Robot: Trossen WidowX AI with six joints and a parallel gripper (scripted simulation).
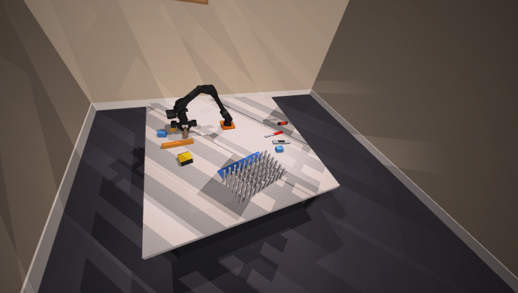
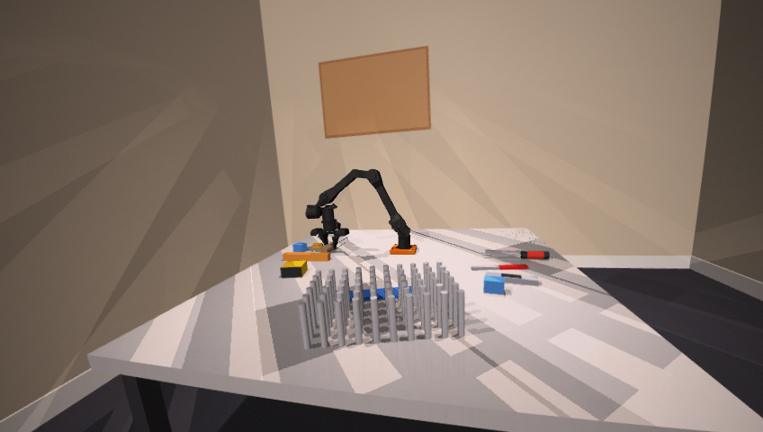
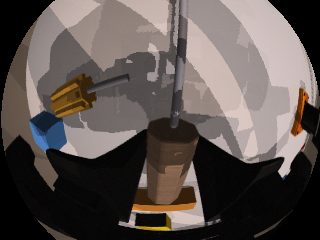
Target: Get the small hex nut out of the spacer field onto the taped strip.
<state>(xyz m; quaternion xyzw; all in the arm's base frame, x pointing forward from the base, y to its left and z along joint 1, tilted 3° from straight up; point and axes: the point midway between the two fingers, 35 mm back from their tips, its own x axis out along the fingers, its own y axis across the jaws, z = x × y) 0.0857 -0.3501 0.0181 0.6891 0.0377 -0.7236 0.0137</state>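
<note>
Now: the wooden-handled tool 80 mm behind my gripper tip, 10 mm to the right of it and 10 mm above it. The rest, counted from my gripper tip: orange bar 140 mm ahead, 50 mm to the right; then black block 290 mm ahead, 20 mm to the left, 10 mm above; then short orange-handled tool 30 mm behind, 90 mm to the right.
</note>
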